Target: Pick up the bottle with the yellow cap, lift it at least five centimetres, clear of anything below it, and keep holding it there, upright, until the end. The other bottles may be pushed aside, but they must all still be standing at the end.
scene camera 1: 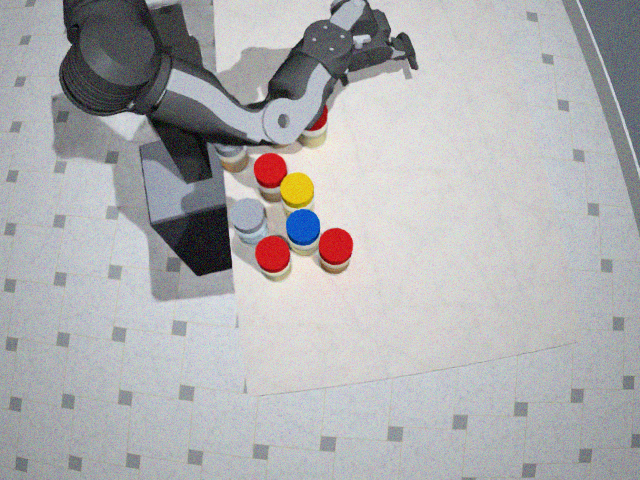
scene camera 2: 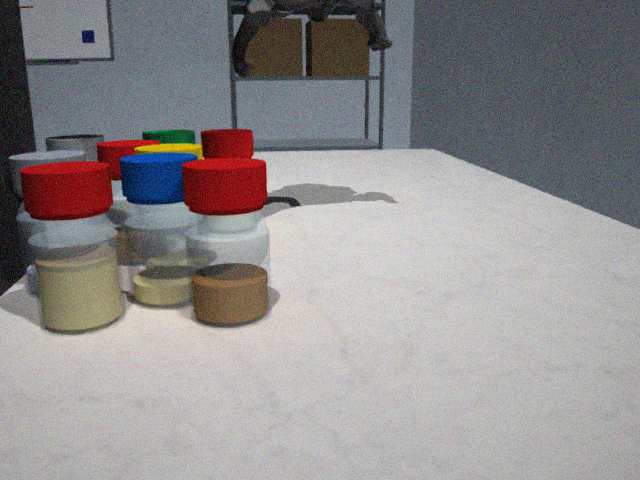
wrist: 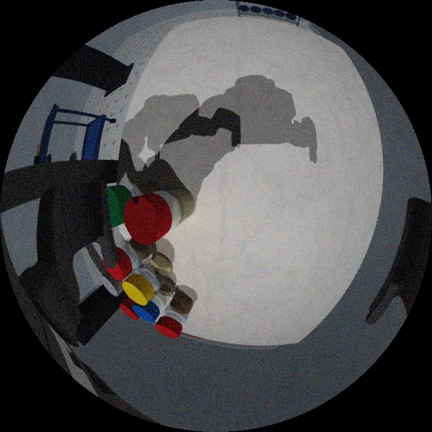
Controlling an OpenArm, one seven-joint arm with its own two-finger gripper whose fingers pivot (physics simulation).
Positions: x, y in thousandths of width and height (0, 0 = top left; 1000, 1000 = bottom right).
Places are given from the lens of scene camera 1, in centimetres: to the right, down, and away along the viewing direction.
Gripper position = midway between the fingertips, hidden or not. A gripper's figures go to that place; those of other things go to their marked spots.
my gripper (scene camera 1: 573, 147): 8, -28, 95
blue-capped bottle (scene camera 1: 474, 472): -3, -2, 95
